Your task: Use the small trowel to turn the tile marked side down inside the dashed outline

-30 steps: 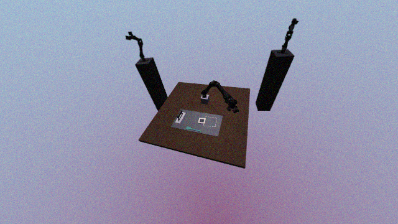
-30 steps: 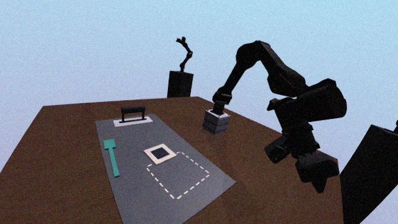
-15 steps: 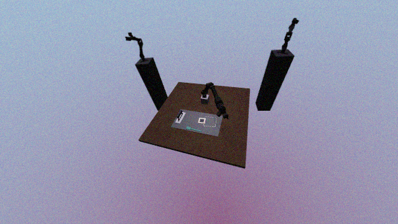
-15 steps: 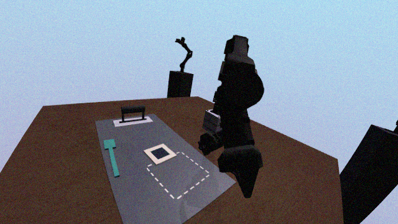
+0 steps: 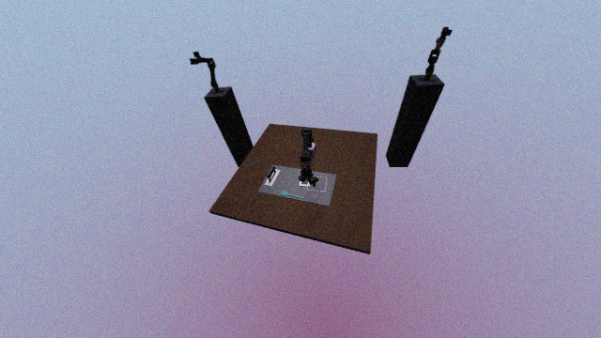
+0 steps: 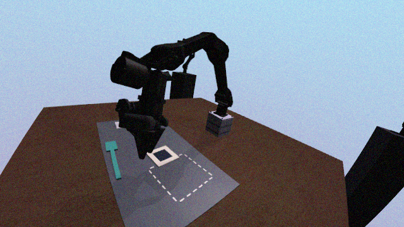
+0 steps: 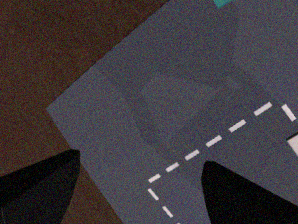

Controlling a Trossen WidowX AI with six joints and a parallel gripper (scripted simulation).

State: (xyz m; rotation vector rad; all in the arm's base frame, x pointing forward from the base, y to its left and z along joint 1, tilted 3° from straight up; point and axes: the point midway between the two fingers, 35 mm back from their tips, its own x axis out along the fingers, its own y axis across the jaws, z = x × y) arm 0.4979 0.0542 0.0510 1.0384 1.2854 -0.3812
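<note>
Now: gripper tip 20 cm to the left of the teal trowel, 11 cm above it and 1 cm short of it. From my gripper tip the other things lie so: tile (12 cm behind, 11 cm below, 8 cm to the right); then grey mat (15 cm to the right, 13 cm below, 12 cm behind).
</note>
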